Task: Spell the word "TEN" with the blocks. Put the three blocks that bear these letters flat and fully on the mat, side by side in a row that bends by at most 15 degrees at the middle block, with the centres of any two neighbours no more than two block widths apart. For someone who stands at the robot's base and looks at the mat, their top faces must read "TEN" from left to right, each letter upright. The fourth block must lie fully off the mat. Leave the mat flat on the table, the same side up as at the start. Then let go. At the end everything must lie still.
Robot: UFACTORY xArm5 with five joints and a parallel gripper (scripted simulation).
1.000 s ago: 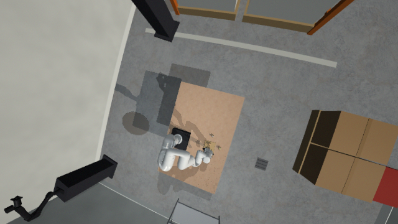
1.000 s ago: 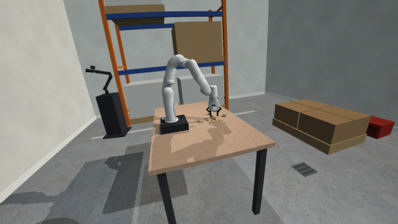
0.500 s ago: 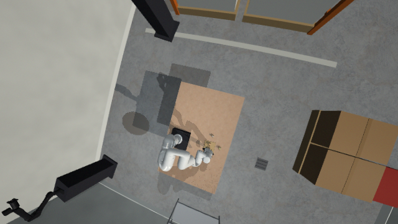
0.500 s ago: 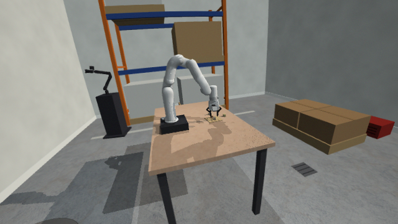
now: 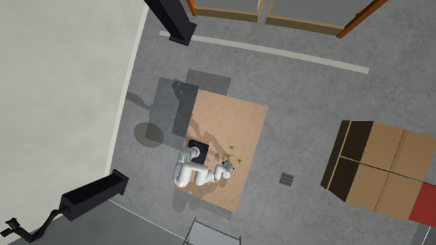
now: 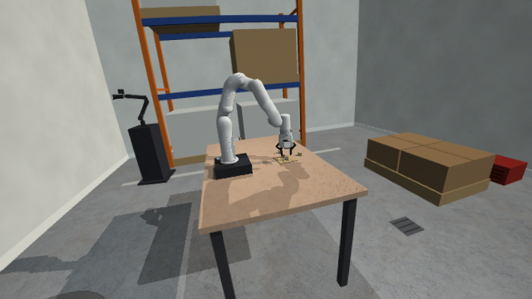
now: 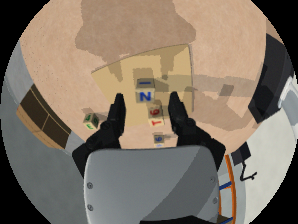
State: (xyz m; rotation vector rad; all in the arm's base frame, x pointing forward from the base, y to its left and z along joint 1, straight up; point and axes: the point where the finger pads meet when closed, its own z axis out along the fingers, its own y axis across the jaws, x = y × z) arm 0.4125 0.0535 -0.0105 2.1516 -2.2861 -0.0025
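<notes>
Right now the tan mat is 2 cm to the left of my hand and 5 cm below it.
</notes>
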